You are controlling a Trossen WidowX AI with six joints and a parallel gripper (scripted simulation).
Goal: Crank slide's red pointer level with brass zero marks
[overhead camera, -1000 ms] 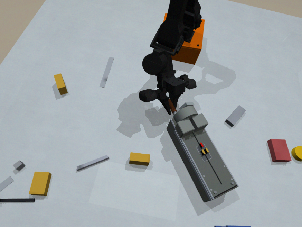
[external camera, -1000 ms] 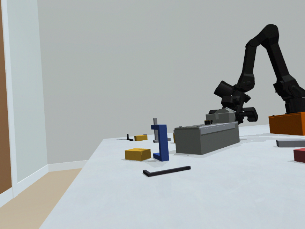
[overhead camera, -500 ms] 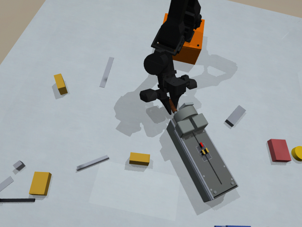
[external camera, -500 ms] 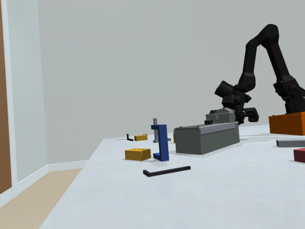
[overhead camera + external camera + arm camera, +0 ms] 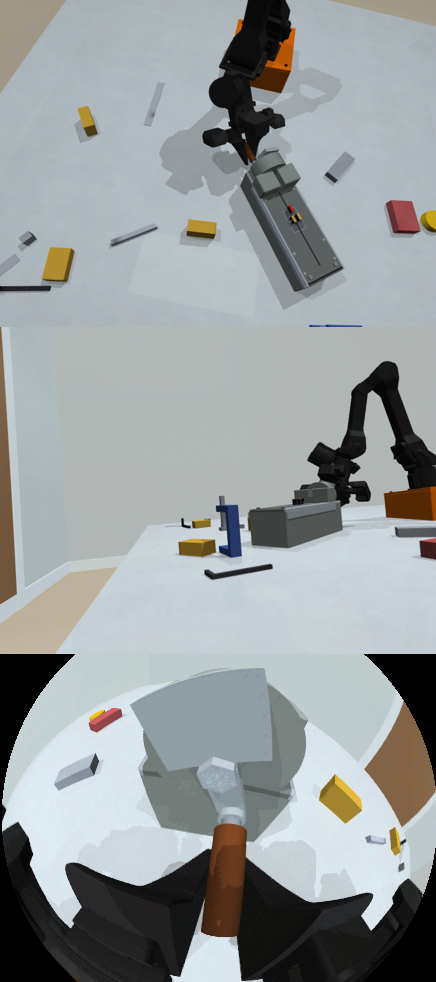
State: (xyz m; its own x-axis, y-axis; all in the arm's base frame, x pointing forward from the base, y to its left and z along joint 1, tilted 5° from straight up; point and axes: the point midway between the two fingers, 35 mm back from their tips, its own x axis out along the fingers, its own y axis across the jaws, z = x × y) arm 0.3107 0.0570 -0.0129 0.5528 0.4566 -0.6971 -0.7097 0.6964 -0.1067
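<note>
My gripper tip is now 1 cm past the brown handle, 1 cm to the left of it and 2 cm below it. The rest, counted from my gripper tip: red pointer 9 cm ahead, 11 cm to the left, 5 cm above; then grey block 11 cm behind, 22 cm to the left, 3 cm below; then blue clamp 27 cm ahead, 27 cm to the left, 2 cm above.
</note>
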